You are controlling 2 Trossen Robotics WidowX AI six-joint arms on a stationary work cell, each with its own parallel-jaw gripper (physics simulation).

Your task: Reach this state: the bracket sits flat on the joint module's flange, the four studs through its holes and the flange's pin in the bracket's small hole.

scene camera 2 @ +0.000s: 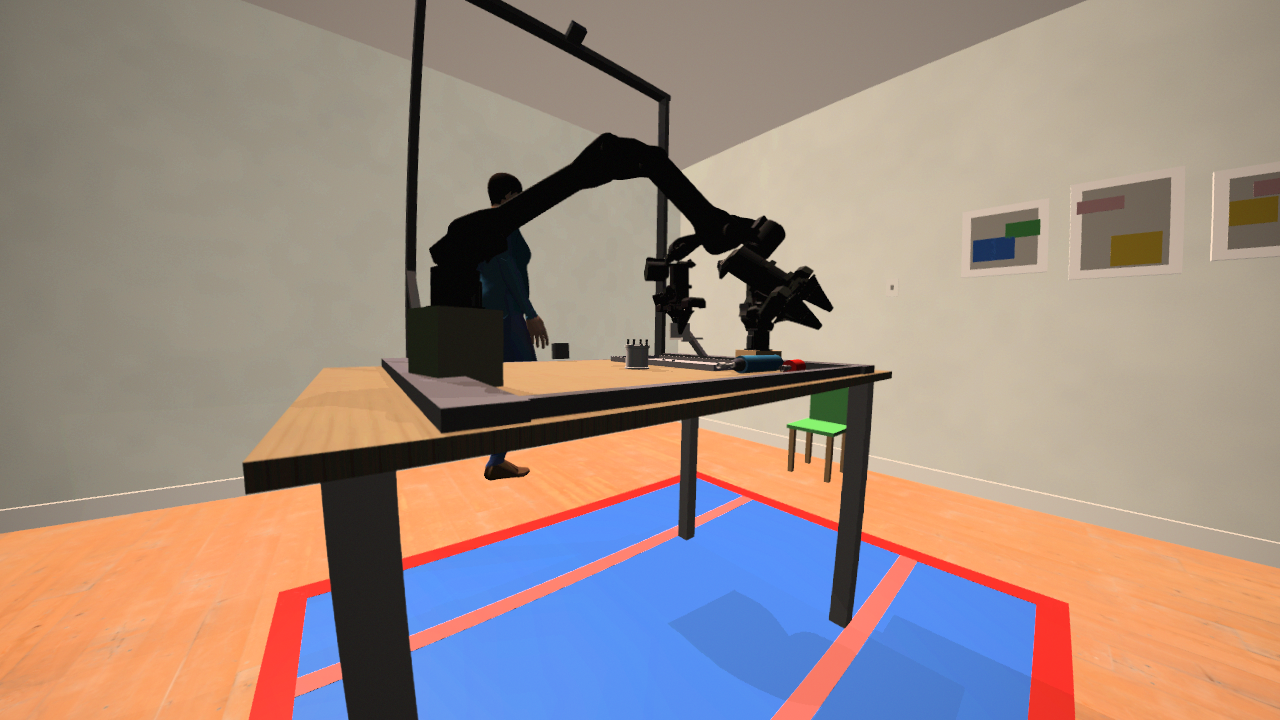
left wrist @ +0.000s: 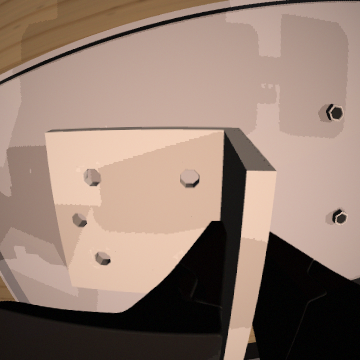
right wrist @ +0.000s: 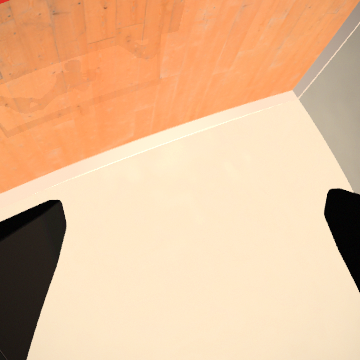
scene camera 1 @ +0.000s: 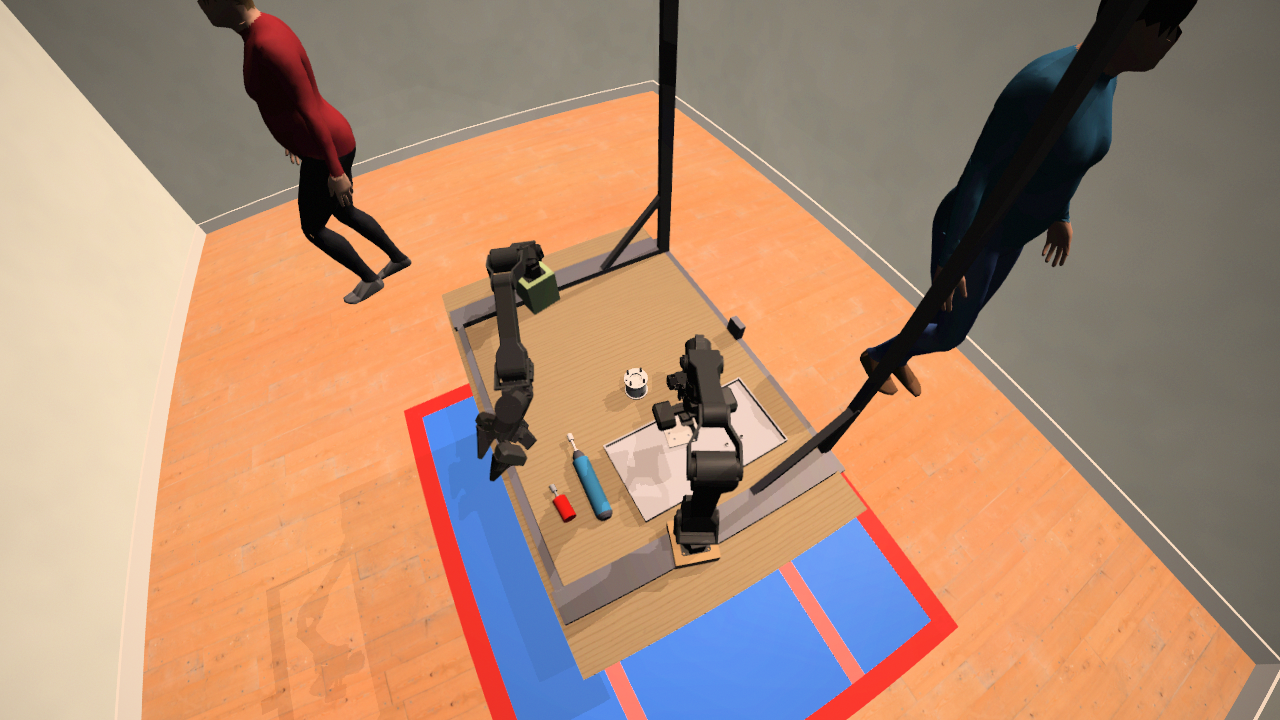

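Where they show: left gripper, between the fingertips: (scene camera 2: 679, 334) (left wrist: 230, 232) (scene camera 1: 691, 425); right gripper, between the fingertips: (scene camera 2: 826, 318) (right wrist: 198, 208) (scene camera 1: 485, 469); left arm's base, origin of its link: (scene camera 2: 758, 350) (scene camera 1: 693, 539); right arm's base, origin of its link: (scene camera 1: 532, 272).
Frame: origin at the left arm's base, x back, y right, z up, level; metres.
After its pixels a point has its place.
Note:
The joint module (scene camera 1: 635, 383) @(x -0.415, y -0.061, z 0.015 m) (scene camera 2: 637, 355) @(x -0.442, y -0.084, z -0.011 m), a white and grey cylinder, stands upright on the table with dark studs pointing up. My left gripper (scene camera 1: 677, 419) @(x -0.256, y 0.050, z 0.044 m) (scene camera 2: 682, 325) @(x -0.256, y 0.050, z 0.044 m) (left wrist: 230, 232) @(x -0.256, y 0.050, z 0.044 m) is shut on the bracket (scene camera 1: 677, 437) @(x -0.234, y 0.011, z 0.036 m) (left wrist: 150, 200) @(x -0.260, y 0.022, z 0.035 m). It grips the bracket's upright wall; the plate with several holes reaches out to the left in the left wrist view. The bracket is held above the white tray (scene camera 1: 759, 417) @(x -0.285, y 0.251, z -0.042 m) (left wrist: 200, 65) @(x -0.310, y 0.034, z -0.042 m), apart from the module and right of it in scene camera 1. The flange's pin is too small to make out. My right gripper (scene camera 1: 487, 465) @(x -0.212, y -0.438, z 0.074 m) (scene camera 2: 824, 317) @(x -0.212, y -0.438, z 0.074 m) (right wrist: 198, 208) @(x -0.212, y -0.438, z 0.074 m) is open and empty, raised by the table's edge.
Small hex nuts (left wrist: 336, 112) @(x -0.296, y 0.119, z -0.037 m) lie on the tray. A blue-handled tool (scene camera 1: 590, 483) @(x -0.172, y -0.209, z -0.006 m) (scene camera 2: 759, 362) @(x -0.193, y -0.236, z -0.021 m) and a short red-handled tool (scene camera 1: 563, 507) @(x -0.126, y -0.279, z -0.012 m) (scene camera 2: 794, 364) @(x -0.150, y -0.302, z -0.021 m) lie left of the tray in scene camera 1. A black block (scene camera 1: 735, 326) @(x -0.563, y 0.259, z 0.003 m) sits at the table's edge. Dark frame posts (scene camera 1: 666, 134) @(x -0.965, y 0.128, z 0.398 m) rise from the table.

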